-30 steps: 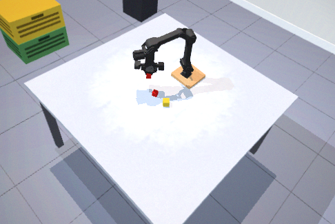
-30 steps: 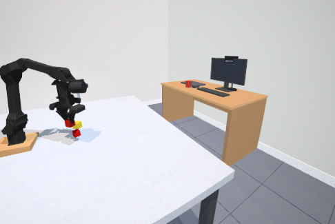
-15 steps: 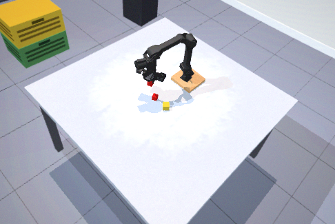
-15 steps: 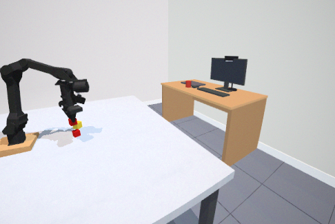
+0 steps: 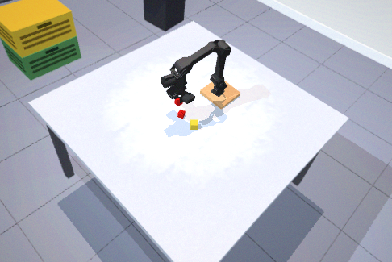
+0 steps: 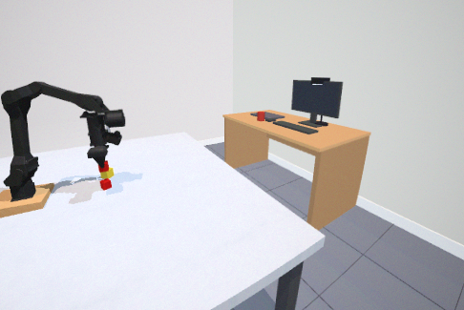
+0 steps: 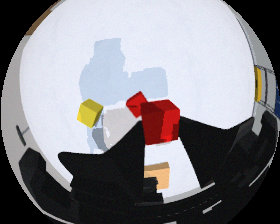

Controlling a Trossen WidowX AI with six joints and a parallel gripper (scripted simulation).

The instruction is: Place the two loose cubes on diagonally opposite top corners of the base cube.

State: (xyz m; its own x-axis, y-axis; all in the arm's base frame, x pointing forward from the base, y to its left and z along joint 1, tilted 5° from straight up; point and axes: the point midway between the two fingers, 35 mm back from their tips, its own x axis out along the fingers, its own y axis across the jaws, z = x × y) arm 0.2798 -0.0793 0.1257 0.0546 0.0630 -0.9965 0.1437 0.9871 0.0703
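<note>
My gripper tip is now 1 cm short of the yellow cube, 13 cm to the right of it and 9 cm above it.
</note>
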